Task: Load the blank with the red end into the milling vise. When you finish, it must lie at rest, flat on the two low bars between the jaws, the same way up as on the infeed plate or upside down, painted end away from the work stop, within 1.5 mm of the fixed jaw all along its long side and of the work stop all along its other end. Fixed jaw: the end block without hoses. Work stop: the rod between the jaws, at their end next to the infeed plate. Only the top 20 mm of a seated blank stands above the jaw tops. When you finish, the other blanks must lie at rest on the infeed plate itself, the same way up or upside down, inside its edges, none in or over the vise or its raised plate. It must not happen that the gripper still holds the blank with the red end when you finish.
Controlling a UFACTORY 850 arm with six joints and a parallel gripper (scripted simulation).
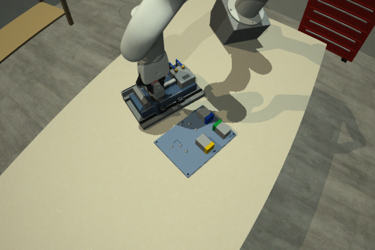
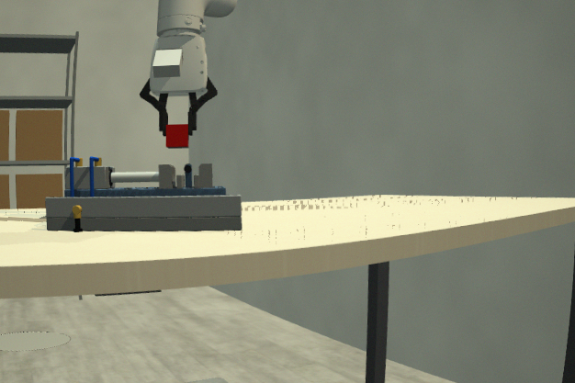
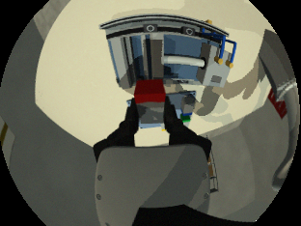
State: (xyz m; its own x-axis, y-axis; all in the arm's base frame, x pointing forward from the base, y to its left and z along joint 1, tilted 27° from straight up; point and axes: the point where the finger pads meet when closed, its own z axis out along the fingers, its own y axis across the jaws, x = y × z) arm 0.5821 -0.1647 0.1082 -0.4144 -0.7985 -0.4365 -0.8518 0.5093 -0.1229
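My gripper is now 90 mm above the moving jaw, 40 mm to the left of it and 40 mm past it. The rest, counted from my hand: red-ended blank (20 mm below); then hose-side block (150 mm behind, 90 mm below, 20 mm to the left); then fixed jaw (90 mm below, 60 mm to the right, 20 mm ahead).
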